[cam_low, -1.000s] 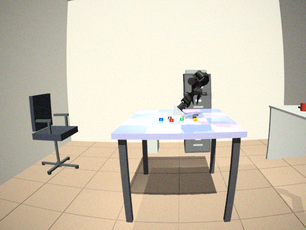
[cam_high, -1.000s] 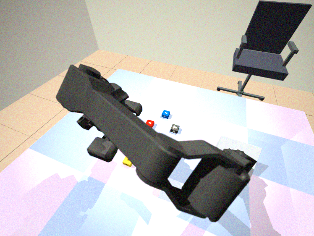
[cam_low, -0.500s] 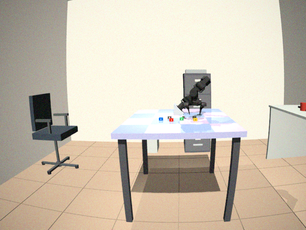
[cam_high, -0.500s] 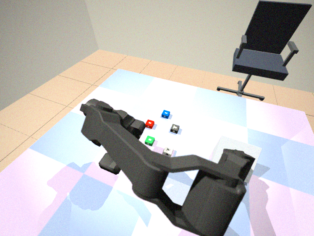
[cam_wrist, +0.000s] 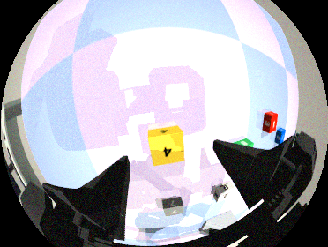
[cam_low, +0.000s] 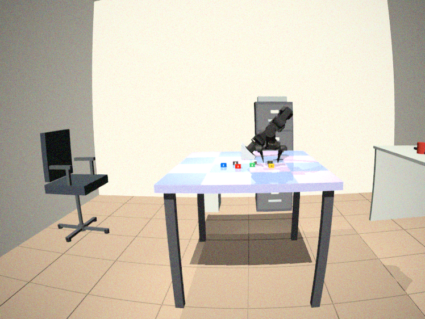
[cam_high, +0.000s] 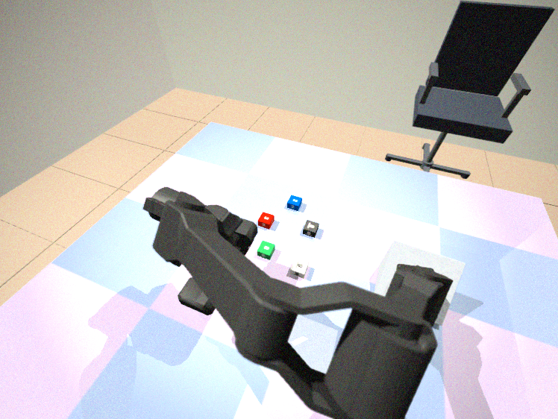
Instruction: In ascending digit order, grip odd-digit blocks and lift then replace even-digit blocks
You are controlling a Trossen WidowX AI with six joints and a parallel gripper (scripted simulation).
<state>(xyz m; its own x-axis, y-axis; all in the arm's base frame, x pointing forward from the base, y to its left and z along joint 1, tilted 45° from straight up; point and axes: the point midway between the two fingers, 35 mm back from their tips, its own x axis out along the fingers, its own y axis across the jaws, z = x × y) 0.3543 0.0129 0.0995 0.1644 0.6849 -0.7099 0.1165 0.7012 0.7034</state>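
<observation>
Now: gripper tip 2 cm above the yellow block. From my gripper tip the other things lie so: green block: 10 cm to the right, 5 cm behind, 2 cm below; then grey block: 12 cm behind, 2 cm to the left, 2 cm below; then white block: 14 cm behind, 8 cm to the right, 2 cm below.
</observation>
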